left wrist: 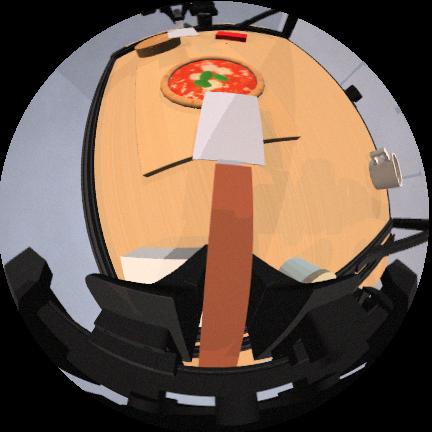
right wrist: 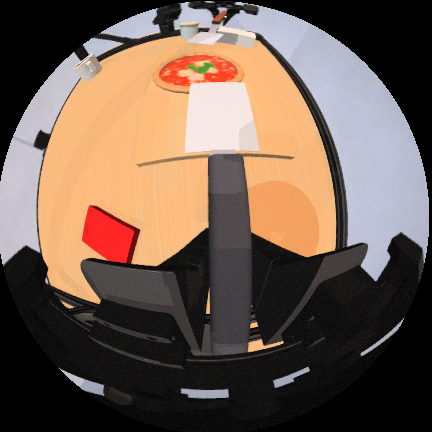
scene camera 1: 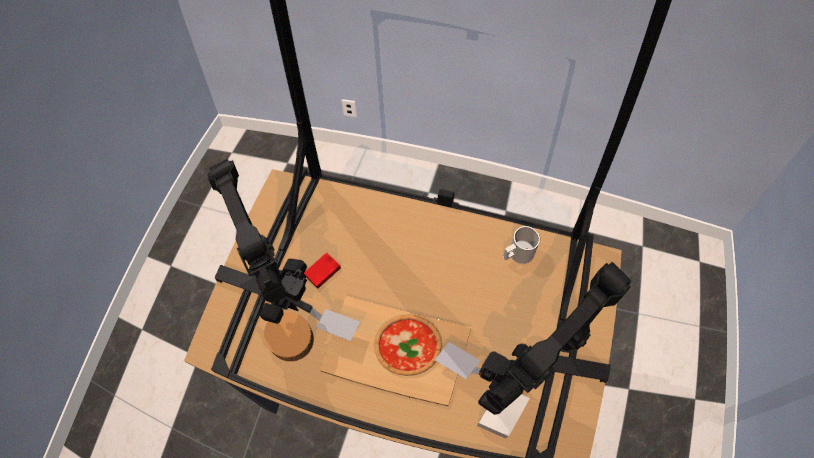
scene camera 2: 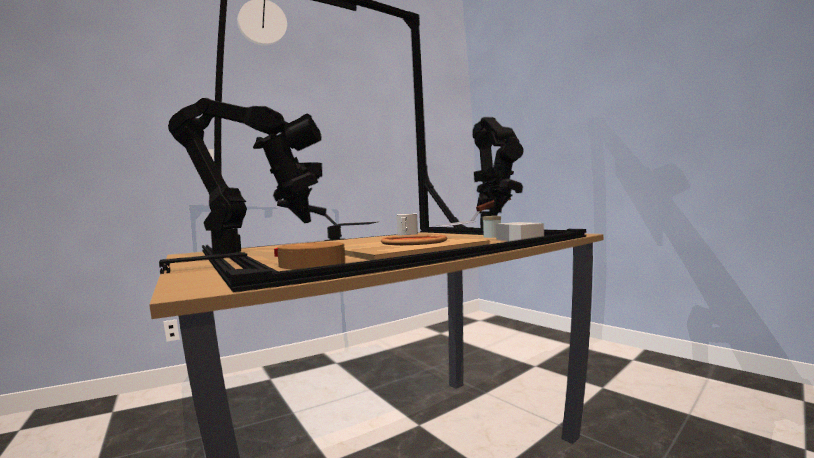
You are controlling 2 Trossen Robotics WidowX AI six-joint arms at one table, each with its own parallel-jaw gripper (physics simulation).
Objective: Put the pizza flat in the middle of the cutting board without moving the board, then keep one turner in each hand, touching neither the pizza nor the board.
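Note:
The pizza (scene camera 1: 408, 345) (scene camera 2: 414, 239) (left wrist: 212, 82) (right wrist: 198, 72) lies flat on the cutting board (scene camera 1: 354, 364) (left wrist: 155, 150) (right wrist: 160, 142), a little right of its middle in scene camera 1. My left gripper (left wrist: 222, 250) (scene camera 2: 494, 206) is shut on the brown-handled turner (left wrist: 232, 210) (scene camera 1: 457, 360); its blade is raised off the board near the pizza's right edge in scene camera 1. My right gripper (right wrist: 222, 232) (scene camera 2: 307, 214) is shut on the dark-handled turner (right wrist: 227, 200) (scene camera 1: 339, 324) (scene camera 2: 355, 222); its blade hangs above the board's left part, apart from the pizza. The handle ends are hidden in the grippers.
A red block (scene camera 1: 322, 270) (right wrist: 110, 235) and a round brown block (scene camera 1: 288, 337) (scene camera 2: 311, 255) are near the right arm. A white box (scene camera 1: 504, 418) (scene camera 2: 520, 230) and a pale jar (scene camera 2: 491, 226) (left wrist: 305, 269) are near the left arm. A mug (scene camera 1: 523, 244) stands at the back right.

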